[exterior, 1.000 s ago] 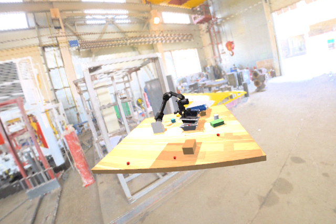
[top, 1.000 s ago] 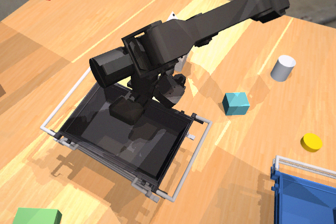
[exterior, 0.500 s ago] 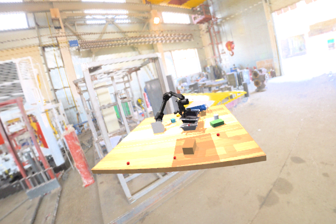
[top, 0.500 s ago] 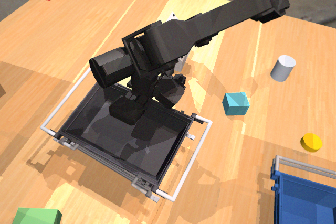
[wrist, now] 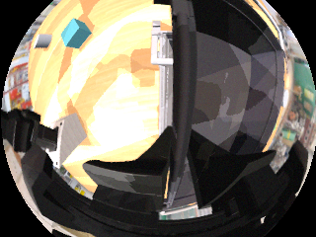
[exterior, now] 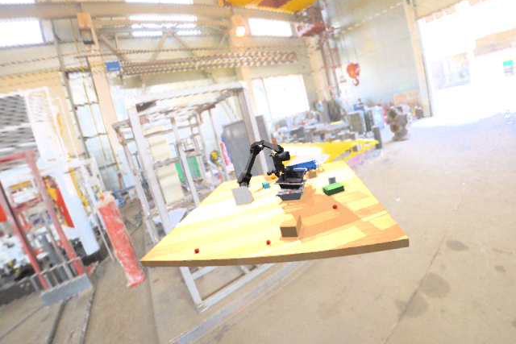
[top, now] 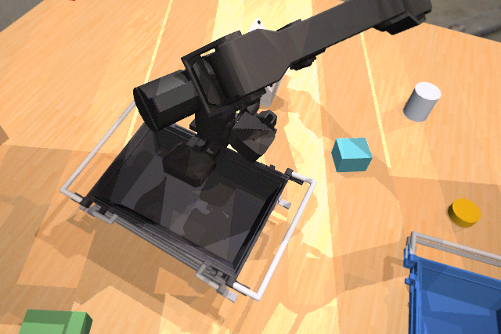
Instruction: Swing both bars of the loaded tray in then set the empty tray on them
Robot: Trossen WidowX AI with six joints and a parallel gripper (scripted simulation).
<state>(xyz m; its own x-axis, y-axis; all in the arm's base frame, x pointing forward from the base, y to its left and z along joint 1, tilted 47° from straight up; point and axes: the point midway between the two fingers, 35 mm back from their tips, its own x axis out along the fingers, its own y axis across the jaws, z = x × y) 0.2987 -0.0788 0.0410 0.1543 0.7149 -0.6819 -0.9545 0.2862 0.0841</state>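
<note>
My gripper tip is now 7 cm short of the black tray, 2 cm to the left of it and 2 cm below it. The rest, counted from my gripper tip: green block 32 cm ahead, 14 cm to the right, 8 cm below; then cyan block 24 cm to the left, 15 cm behind, 8 cm below; then yellow disc 45 cm to the left, 9 cm below, 8 cm behind.
</note>
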